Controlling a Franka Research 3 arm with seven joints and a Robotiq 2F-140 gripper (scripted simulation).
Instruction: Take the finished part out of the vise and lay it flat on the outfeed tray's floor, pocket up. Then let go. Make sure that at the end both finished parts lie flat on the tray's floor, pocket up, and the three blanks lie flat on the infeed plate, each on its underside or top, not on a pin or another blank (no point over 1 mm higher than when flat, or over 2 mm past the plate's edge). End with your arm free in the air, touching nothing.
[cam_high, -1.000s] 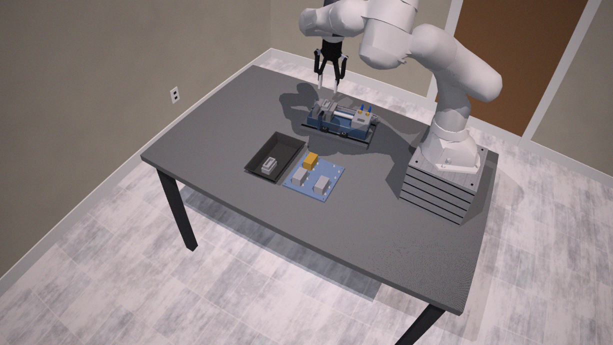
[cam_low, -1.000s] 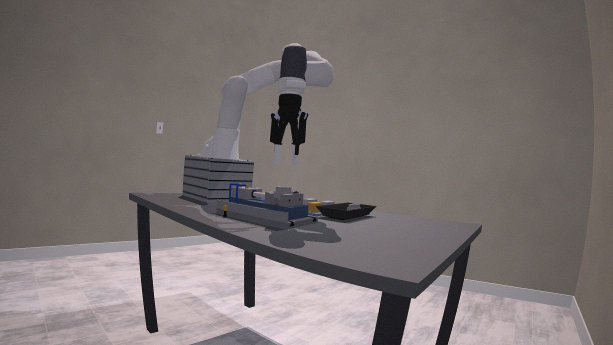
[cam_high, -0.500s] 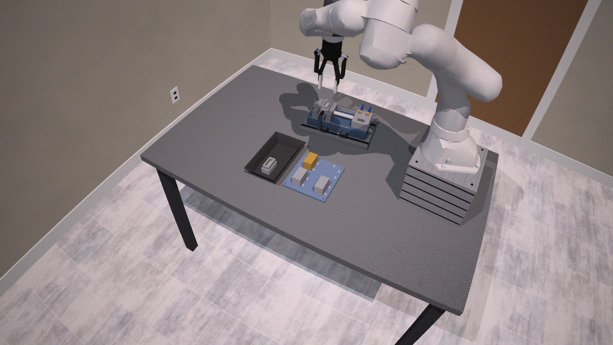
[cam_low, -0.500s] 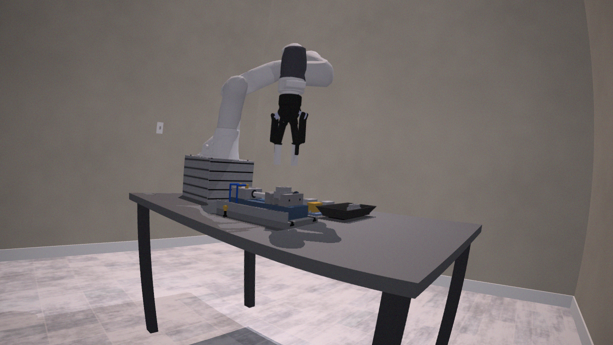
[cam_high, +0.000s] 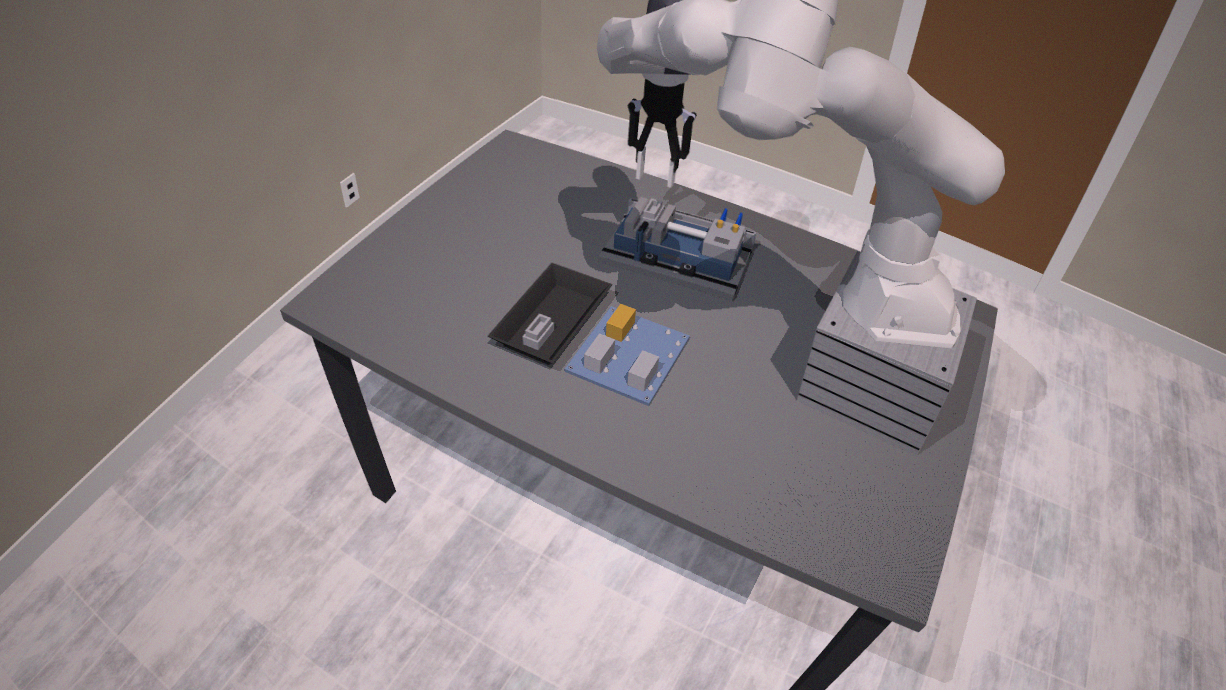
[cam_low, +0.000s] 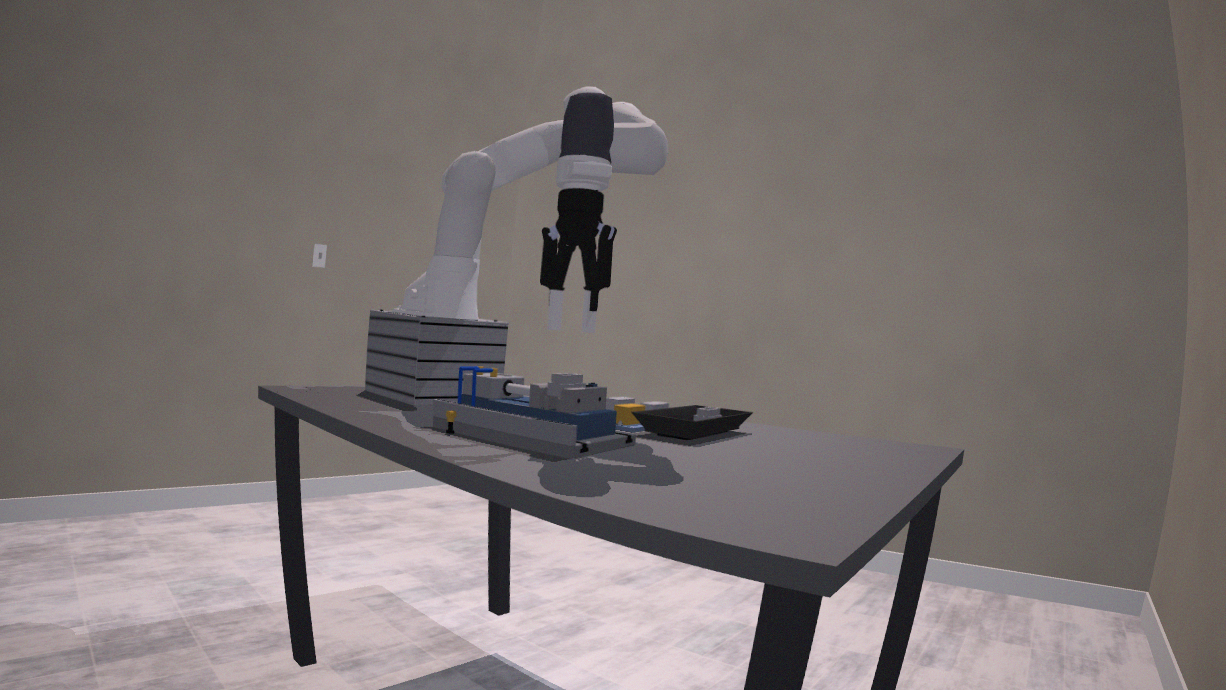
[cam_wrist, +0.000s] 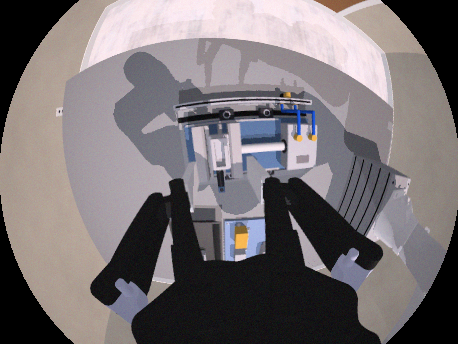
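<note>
My gripper is now 70 mm past the blue vise, 10 mm to the right of it and 170 mm above it. Also, from my hand: yellow block: 10 mm behind, 270 mm to the left, 190 mm below; grey rail: 70 mm behind, 90 mm to the right, 180 mm below; blue plate: 50 mm behind, 320 mm to the left, 210 mm below.
</note>
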